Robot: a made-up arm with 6 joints. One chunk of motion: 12 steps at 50 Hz.
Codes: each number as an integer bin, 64 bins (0 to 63) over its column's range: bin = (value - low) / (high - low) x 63, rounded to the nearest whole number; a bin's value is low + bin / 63 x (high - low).
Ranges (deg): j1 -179.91..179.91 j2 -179.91..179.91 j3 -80..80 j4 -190.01..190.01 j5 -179.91..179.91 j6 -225.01..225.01
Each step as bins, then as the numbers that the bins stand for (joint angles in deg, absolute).
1 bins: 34 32 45 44 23 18
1 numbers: 14.28 2.86 34.29 75.40 -48.55 -96.43
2 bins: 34 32 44 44 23 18
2 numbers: 14.28 2.86 31.75 75.40 -48.55 -96.43
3 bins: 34 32 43 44 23 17
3 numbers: 14.28 2.86 29.21 75.40 -48.55 -103.58
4 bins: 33 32 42 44 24 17
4 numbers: 8.57 2.86 26.67 75.40 -42.84 -103.58
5 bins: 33 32 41 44 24 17
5 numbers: 8.57 2.86 24.13 75.40 -42.84 -103.58
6 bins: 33 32 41 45 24 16
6 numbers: 8.57 2.86 24.13 81.43 -42.84 -110.72
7 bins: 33 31 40 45 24 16
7 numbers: 8.57 -2.86 21.59 81.43 -42.84 -110.72
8 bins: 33 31 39 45 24 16
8 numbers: 8.57 -2.86 19.05 81.43 -42.84 -110.72
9 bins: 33 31 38 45 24 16
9 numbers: 8.57 -2.86 16.51 81.43 -42.84 -110.72
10 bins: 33 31 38 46 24 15
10 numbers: 8.57 -2.86 16.51 87.46 -42.84 -117.86
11 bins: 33 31 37 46 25 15
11 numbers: 8.57 -2.86 13.97 87.46 -37.12 -117.86
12 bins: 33 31 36 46 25 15
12 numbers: 8.57 -2.86 11.43 87.46 -37.12 -117.86
